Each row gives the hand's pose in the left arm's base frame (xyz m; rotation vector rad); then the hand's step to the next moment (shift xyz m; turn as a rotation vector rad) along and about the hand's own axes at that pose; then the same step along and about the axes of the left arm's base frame.
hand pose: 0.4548 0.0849 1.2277 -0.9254 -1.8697 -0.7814
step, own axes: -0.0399 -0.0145 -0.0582 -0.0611 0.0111 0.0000
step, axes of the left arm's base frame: 0.0261 -0.0657 -0.0140 0.0296 -0.0115 -0.0533
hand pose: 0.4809 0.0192 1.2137 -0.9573 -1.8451 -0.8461
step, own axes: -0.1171 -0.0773 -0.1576 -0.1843 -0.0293 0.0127
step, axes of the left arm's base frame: 0.0318 -0.2007 -0.0570 0.0303 -0.0539 -0.1765
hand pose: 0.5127 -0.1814 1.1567 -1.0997 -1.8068 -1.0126
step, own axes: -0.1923 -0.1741 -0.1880 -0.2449 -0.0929 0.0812
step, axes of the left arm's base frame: -0.0592 -0.2819 -0.1403 -0.0228 -0.0304 -0.2716
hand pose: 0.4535 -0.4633 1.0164 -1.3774 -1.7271 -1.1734
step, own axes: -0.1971 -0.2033 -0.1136 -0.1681 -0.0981 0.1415
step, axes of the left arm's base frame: -0.1519 -0.1951 -0.1788 -0.0442 0.0555 -0.2299
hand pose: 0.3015 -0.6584 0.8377 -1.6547 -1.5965 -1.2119
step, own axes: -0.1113 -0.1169 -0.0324 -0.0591 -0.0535 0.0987
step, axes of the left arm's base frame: -0.1090 -0.0636 -0.1057 -0.0225 0.0646 -0.1069
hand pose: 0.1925 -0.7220 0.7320 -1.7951 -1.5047 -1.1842
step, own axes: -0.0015 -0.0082 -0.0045 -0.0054 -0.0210 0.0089
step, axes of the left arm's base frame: -0.0092 -0.0024 -0.0003 -0.0175 0.0099 -0.0121
